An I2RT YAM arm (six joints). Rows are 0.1 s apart.
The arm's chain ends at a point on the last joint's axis. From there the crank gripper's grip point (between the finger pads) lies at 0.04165 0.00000 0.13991 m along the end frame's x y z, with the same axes.
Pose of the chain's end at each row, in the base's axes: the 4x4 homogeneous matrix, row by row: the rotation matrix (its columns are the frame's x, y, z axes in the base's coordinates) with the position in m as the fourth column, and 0 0 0 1 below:
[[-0.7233, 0.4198, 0.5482, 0.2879], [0.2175, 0.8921, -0.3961, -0.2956], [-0.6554, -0.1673, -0.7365, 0.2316], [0, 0, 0, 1]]
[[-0.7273, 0.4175, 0.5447, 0.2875], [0.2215, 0.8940, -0.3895, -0.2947], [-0.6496, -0.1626, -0.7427, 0.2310], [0, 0, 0, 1]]
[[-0.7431, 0.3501, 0.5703, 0.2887], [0.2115, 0.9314, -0.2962, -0.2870], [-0.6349, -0.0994, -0.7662, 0.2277], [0, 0, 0, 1]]
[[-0.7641, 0.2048, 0.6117, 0.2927], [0.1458, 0.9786, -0.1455, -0.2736], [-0.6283, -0.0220, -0.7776, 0.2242], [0, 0, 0, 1]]
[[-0.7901, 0.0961, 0.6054, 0.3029], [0.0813, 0.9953, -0.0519, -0.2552], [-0.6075, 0.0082, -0.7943, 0.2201], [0, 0, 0, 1]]
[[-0.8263, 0.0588, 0.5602, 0.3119], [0.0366, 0.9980, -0.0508, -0.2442], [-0.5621, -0.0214, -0.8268, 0.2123], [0, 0, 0, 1]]
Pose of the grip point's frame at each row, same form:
[[-0.7233, 0.4198, 0.5482, 0.3345], [0.2175, 0.8921, -0.3961, -0.3420], [-0.6554, -0.1673, -0.7365, 0.1013], [0, 0, 0, 1]]
[[-0.7273, 0.4175, 0.5447, 0.3334], [0.2215, 0.8940, -0.3895, -0.3400], [-0.6496, -0.1626, -0.7427, 0.1000], [0, 0, 0, 1]]
[[-0.7431, 0.3501, 0.5703, 0.3375], [0.2115, 0.9314, -0.2962, -0.3196], [-0.6349, -0.0994, -0.7662, 0.0941], [0, 0, 0, 1]]
[[-0.7641, 0.2048, 0.6117, 0.3465], [0.1458, 0.9786, -0.1455, -0.2879], [-0.6283, -0.0220, -0.7776, 0.0892], [0, 0, 0, 1]]
[[-0.7901, 0.0961, 0.6054, 0.3547], [0.0813, 0.9953, -0.0519, -0.2591], [-0.6075, 0.0082, -0.7943, 0.0837], [0, 0, 0, 1]]
[[-0.8263, 0.0588, 0.5602, 0.3559], [0.0366, 0.9980, -0.0508, -0.2498], [-0.5621, -0.0214, -0.8268, 0.0732], [0, 0, 0, 1]]

